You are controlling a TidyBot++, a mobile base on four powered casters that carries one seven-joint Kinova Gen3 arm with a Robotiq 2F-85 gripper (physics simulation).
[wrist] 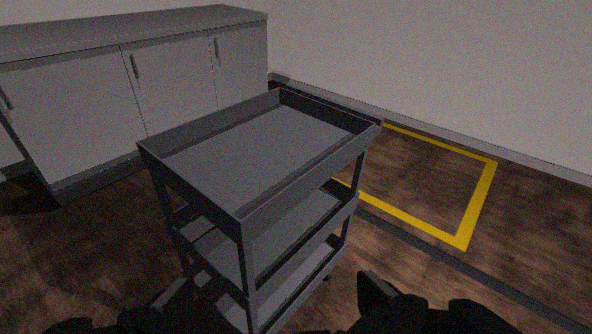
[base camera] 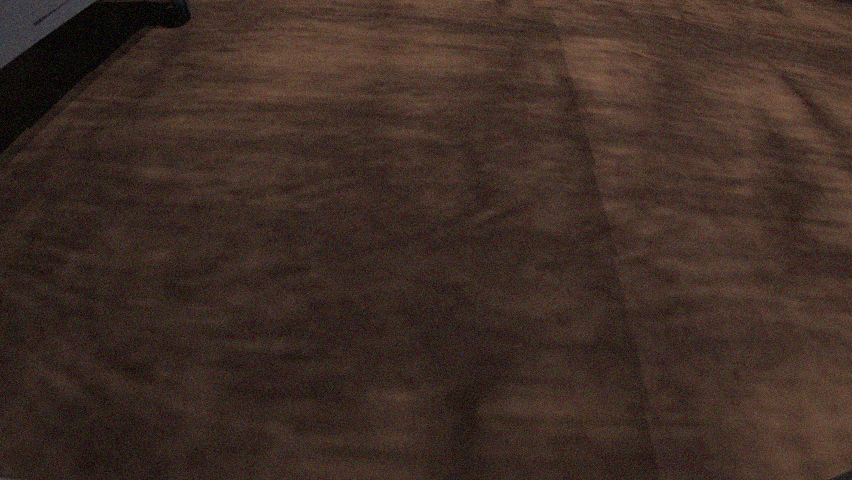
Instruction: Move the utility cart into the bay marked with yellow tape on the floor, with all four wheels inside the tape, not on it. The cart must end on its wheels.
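Frame: origin at the arm's base, x ahead, y left, z up, level; metres.
Where they show: gripper, fingertip midpoint: (wrist: 277, 292).
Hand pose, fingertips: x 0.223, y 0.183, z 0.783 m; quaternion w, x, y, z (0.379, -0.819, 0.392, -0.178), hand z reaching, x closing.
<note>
After its pixels a point has its place.
The grey utility cart (wrist: 310, 178) @[z 0.442, x 0.678, y 0.423 m] stands upright in the middle of the wrist view, with an empty top tray and two lower shelves. One caster shows below it; its other wheels are hidden or out of view. The yellow tape (wrist: 474, 210) @[z -0.396, x 1.962, y -0.123 m] marks a bay on the floor behind and to the right of the cart. The cart hides the bay's left part. My gripper (wrist: 277, 292) @[z 0.783, x 0.223, y 0.183 m] is open, its dark fingers at the bottom of the wrist view, one on each side of the cart's near corner post. No contact with the cart is visible.
White cabinets (wrist: 175, 80) @[z 0.186, x 1.274, y 1.884 m] stand behind and left of the cart. A wall (wrist: 425, 60) @[z 0.224, x 2.869, y 0.628 m] runs behind the bay. A dark floor strip (wrist: 425, 246) @[z -0.384, x 1.450, y 0.065 m] lies on the bay's near side. In the base view, a pale panel (base camera: 35, 26) @[z -0.252, x 0.607, y 0.430 m] with a dark underside shows at upper left.
</note>
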